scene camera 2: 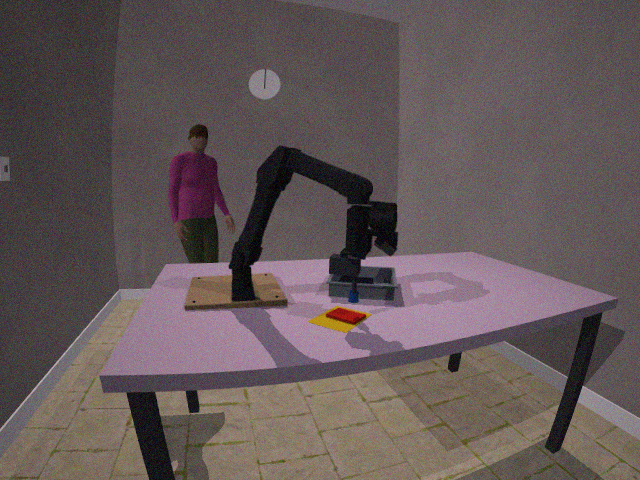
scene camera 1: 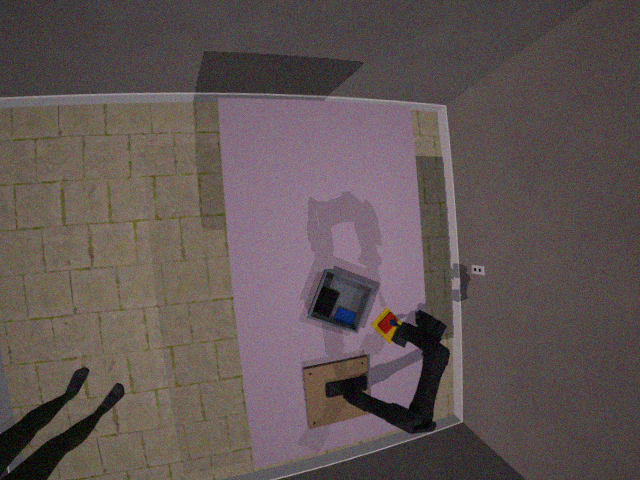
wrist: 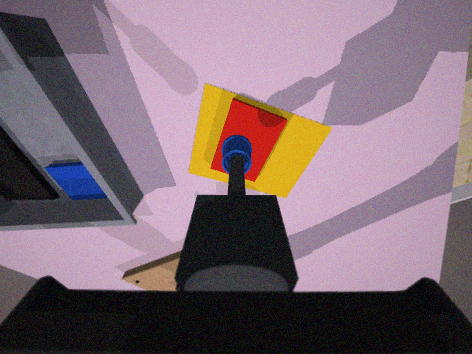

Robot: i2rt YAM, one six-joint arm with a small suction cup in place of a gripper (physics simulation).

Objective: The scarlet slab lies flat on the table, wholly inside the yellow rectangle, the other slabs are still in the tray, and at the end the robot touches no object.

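Pixels of known places: hand, tool point: (scene camera 2: 353, 301) (scene camera 1: 392, 322) (wrist: 236, 149); arm's base, link origin: (scene camera 2: 242, 290) (scene camera 1: 346, 386).
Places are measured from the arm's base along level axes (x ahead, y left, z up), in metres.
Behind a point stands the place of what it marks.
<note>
The scarlet slab (scene camera 1: 384, 324) @[x 0.270, y -0.206, z -0.008 m] (scene camera 2: 345, 315) @[x 0.268, y -0.233, z -0.008 m] (wrist: 260, 135) @[x 0.277, y -0.248, z -0.008 m] lies flat on the yellow rectangle (scene camera 1: 375, 325) @[x 0.268, y -0.162, z -0.016 m] (scene camera 2: 323, 321) @[x 0.204, y -0.243, z -0.016 m] (wrist: 305, 140) @[x 0.240, y -0.292, z -0.016 m], with yellow showing around it in the wrist view; its far edge is close to the rectangle's edge. My suction cup (scene camera 1: 393, 322) (scene camera 2: 353, 297) (wrist: 236, 154) is blue, holds nothing and hangs above the slab, with a gap between them in scene camera 2. A blue slab (scene camera 1: 344, 315) @[x 0.341, y -0.003, z -0.004 m] (wrist: 77, 181) @[x 0.344, y 0.003, z -0.004 m] and a black slab (scene camera 1: 326, 301) @[x 0.414, y 0.079, z -0.005 m] (wrist: 22, 175) @[x 0.390, y 0.064, z -0.005 m] lie in the grey tray (scene camera 1: 369, 304) @[x 0.391, y -0.107, z 0.034 m] (scene camera 2: 372, 291) @[x 0.401, y -0.102, z 0.010 m] (wrist: 75, 212) @[x 0.313, y 0.037, z 0.014 m].
The tray stands close beside the yellow rectangle, its walls higher than the slabs. The arm's wooden base board (scene camera 1: 317, 413) @[x -0.112, y 0.144, z -0.003 m] (scene camera 2: 206, 294) @[x -0.116, y -0.025, z -0.002 m] (wrist: 155, 275) @[x 0.094, y 0.105, z 0.002 m] lies on the pink table (scene camera 1: 268, 206) @[x 0.845, y 0.315, z -0.017 m] (scene camera 2: 180, 351) @[x -0.152, y -0.371, z -0.017 m]. A person (scene camera 2: 193, 186) stands behind the table.
</note>
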